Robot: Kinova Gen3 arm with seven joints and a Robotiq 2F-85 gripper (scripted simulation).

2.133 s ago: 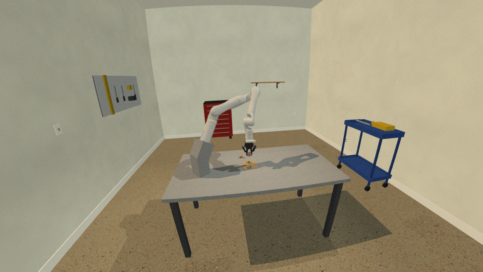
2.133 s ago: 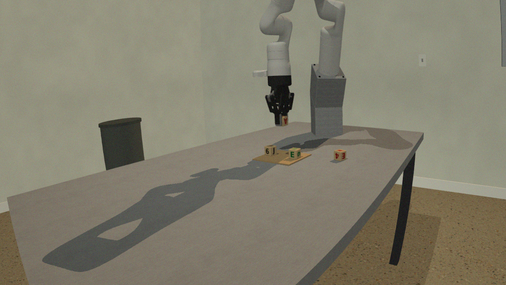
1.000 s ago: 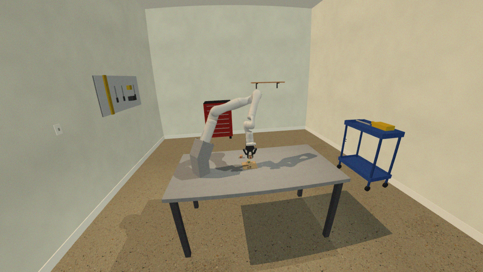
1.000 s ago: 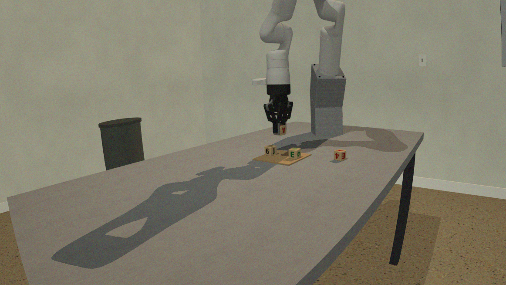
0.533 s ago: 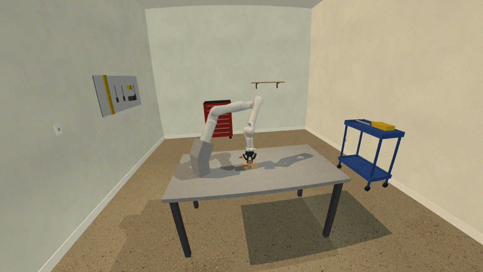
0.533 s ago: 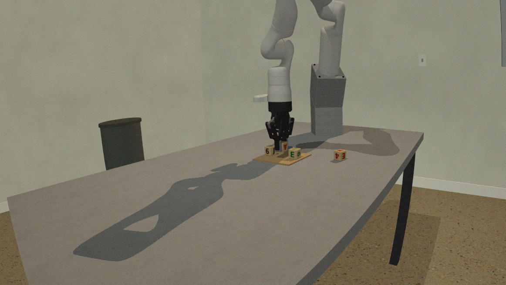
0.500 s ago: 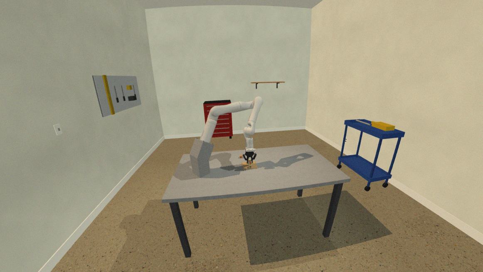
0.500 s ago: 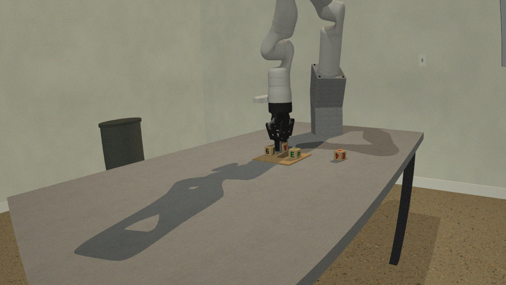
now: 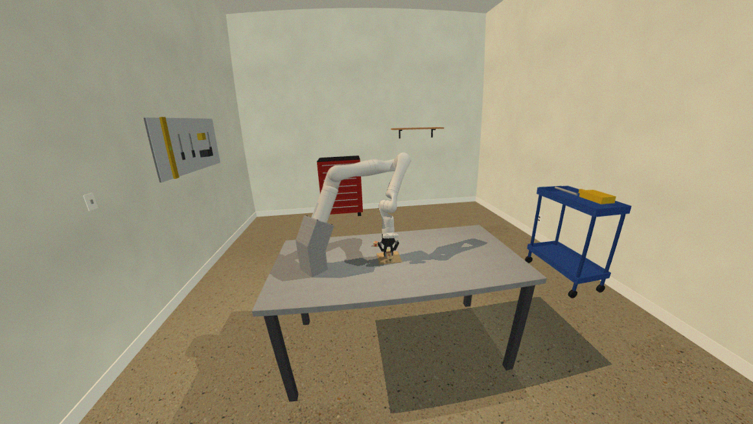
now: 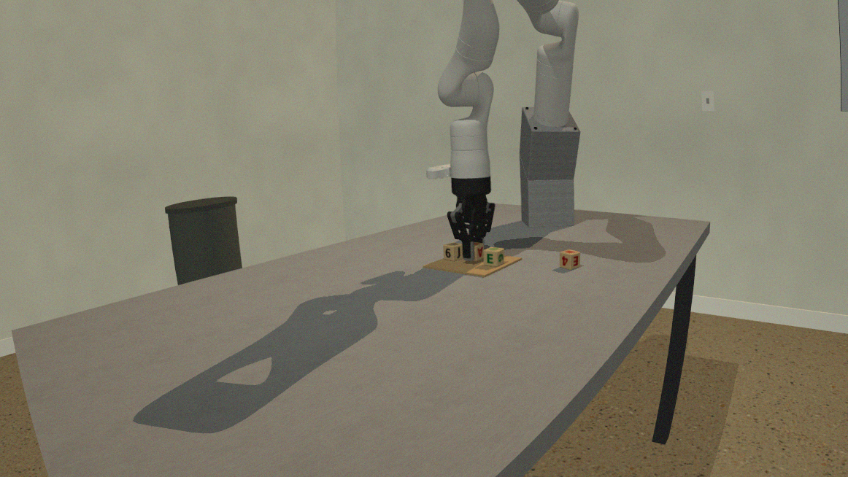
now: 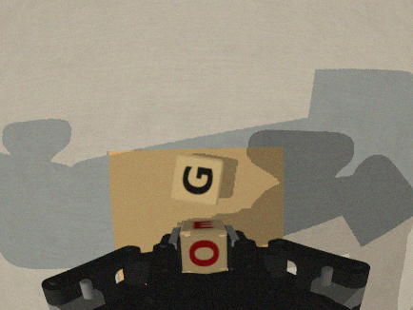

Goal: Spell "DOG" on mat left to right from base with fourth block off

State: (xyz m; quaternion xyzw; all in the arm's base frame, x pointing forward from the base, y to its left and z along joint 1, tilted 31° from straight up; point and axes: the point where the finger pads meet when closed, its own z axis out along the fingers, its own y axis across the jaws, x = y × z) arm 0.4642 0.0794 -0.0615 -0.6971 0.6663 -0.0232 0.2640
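My hand is right at the O block. Round my hand: tan mat: 3 cm below; G block: 5 cm to the right, 1 cm below, 1 cm ahead; D block: 5 cm to the left, 1 cm below.
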